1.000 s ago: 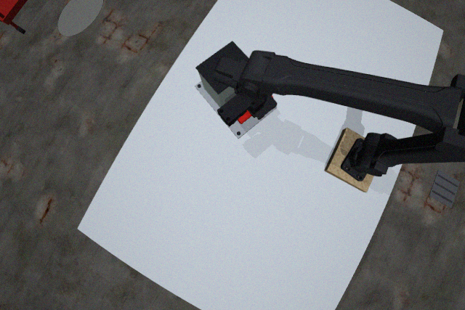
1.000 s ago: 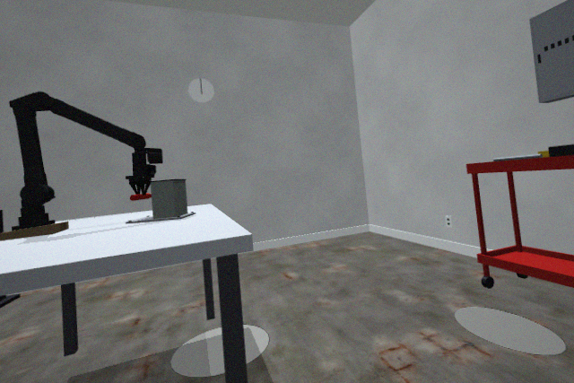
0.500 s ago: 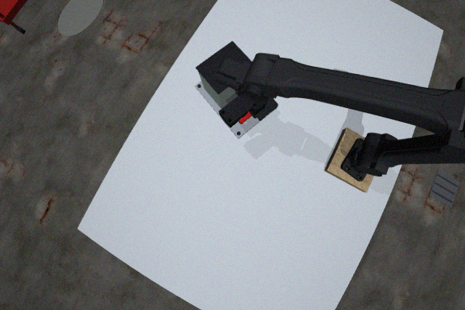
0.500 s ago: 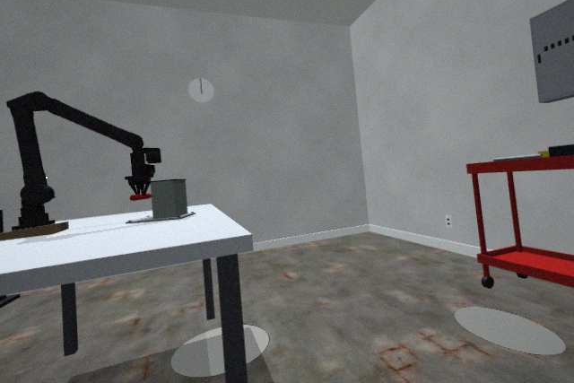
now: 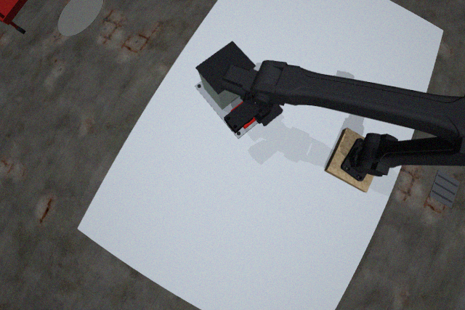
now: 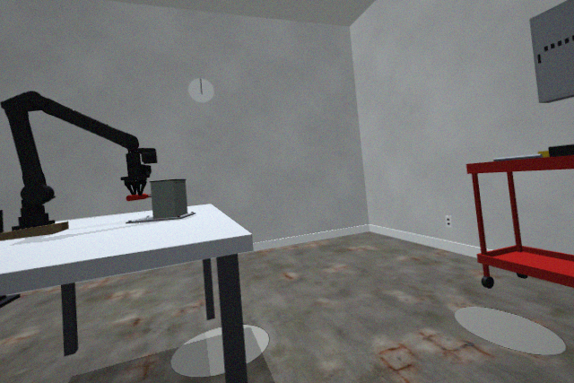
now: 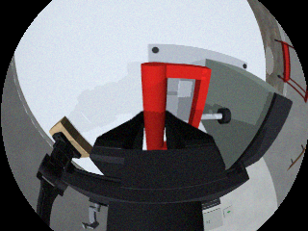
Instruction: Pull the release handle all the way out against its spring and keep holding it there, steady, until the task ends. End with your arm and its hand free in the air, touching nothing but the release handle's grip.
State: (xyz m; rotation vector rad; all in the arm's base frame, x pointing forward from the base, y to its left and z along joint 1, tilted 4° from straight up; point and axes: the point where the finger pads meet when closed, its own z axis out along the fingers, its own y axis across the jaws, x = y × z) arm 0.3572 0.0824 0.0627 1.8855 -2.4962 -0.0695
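My gripper is now 50 mm short of the release handle, 20 mm to the left of it and 10 mm above it. Also, from my hand: baseplate (110 mm below, 110 mm ahead, 30 mm to the right).
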